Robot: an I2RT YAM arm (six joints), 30 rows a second.
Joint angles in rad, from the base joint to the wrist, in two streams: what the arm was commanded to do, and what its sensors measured. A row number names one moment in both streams.
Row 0, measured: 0.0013, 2.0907, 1.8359, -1.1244, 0.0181, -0.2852
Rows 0 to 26, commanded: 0.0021, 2.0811, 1.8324, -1.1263, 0.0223, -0.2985; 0.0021, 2.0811, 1.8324, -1.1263, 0.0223, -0.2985; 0.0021, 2.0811, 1.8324, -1.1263, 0.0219, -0.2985; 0.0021, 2.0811, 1.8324, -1.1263, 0.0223, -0.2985; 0.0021, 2.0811, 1.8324, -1.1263, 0.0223, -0.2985; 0.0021, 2.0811, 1.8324, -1.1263, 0.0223, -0.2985; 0.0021, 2.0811, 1.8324, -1.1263, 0.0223, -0.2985; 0.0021, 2.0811, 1.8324, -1.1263, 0.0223, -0.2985; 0.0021, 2.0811, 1.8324, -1.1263, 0.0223, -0.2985; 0.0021, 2.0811, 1.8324, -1.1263, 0.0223, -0.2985; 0.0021, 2.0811, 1.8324, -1.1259, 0.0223, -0.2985; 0.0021, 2.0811, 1.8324, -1.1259, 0.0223, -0.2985; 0.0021, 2.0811, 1.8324, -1.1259, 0.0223, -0.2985; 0.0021, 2.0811, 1.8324, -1.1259, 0.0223, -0.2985; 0.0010, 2.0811, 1.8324, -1.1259, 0.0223, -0.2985; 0.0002, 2.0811, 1.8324, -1.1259, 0.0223, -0.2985; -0.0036, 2.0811, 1.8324, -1.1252, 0.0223, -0.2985; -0.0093, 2.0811, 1.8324, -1.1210, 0.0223, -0.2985; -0.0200, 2.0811, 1.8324, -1.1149, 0.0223, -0.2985; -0.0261, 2.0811, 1.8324, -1.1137, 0.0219, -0.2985; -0.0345, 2.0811, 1.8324, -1.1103, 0.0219, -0.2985; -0.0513, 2.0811, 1.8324, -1.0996, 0.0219, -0.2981; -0.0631, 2.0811, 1.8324, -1.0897, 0.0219, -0.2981; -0.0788, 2.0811, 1.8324, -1.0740, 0.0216, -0.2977; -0.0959, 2.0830, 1.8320, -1.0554, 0.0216, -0.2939; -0.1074, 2.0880, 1.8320, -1.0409, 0.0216, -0.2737; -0.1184, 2.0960, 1.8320, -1.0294, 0.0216, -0.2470
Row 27, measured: -0.0914, 2.0907, 1.8359, -1.0531, 0.0181, -0.2848
